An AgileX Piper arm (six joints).
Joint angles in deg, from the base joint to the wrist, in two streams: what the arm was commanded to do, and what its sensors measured. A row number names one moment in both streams.
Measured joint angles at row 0:
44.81, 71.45, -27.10, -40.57, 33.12, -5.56
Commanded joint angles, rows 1 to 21:
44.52, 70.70, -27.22, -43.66, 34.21, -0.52
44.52, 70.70, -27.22, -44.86, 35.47, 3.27
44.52, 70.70, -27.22, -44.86, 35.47, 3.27
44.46, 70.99, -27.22, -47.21, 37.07, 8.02
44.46, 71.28, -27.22, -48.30, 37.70, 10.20
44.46, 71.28, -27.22, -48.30, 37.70, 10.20
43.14, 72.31, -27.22, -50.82, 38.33, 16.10
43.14, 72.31, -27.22, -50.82, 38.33, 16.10
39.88, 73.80, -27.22, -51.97, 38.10, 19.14
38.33, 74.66, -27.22, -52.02, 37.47, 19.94
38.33, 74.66, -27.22, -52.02, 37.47, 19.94
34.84, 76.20, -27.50, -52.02, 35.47, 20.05
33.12, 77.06, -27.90, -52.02, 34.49, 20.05
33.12, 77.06, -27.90, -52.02, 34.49, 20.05
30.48, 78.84, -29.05, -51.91, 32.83, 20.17
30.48, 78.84, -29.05, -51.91, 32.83, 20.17
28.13, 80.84, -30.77, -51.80, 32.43, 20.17
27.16, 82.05, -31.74, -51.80, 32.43, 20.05
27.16, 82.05, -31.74, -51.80, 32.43, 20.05
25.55, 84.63, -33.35, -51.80, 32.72, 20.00
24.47, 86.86, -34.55, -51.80, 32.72, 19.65
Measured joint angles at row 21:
26.13, 84.51, -32.54, -48.82, 32.09, 20.23
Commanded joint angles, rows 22 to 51:
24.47, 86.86, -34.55, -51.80, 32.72, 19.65
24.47, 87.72, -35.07, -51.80, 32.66, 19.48
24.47, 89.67, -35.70, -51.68, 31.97, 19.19
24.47, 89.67, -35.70, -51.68, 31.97, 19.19
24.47, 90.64, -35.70, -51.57, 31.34, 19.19
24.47, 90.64, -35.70, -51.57, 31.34, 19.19
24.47, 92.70, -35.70, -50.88, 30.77, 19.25
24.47, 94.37, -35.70, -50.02, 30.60, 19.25
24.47, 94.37, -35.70, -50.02, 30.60, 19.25
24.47, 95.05, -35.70, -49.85, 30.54, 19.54
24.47, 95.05, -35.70, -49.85, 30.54, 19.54
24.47, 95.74, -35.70, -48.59, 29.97, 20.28
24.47, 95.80, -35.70, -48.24, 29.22, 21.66
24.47, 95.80, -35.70, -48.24, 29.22, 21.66
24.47, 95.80, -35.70, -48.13, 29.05, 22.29
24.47, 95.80, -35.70, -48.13, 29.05, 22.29
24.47, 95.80, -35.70, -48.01, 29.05, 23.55
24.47, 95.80, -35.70, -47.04, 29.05, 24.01
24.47, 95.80, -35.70, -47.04, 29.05, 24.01
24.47, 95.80, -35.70, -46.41, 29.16, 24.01
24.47, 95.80, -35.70, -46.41, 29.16, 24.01
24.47, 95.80, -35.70, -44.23, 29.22, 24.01
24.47, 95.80, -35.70, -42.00, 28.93, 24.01
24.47, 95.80, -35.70, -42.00, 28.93, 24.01
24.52, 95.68, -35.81, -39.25, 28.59, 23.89
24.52, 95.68, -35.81, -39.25, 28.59, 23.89
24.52, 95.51, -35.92, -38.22, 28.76, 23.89
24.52, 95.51, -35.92, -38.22, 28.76, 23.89
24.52, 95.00, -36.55, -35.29, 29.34, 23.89
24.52, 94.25, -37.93, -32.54, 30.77, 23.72
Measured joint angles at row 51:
24.69, 95.63, -36.38, -36.44, 29.39, 23.38
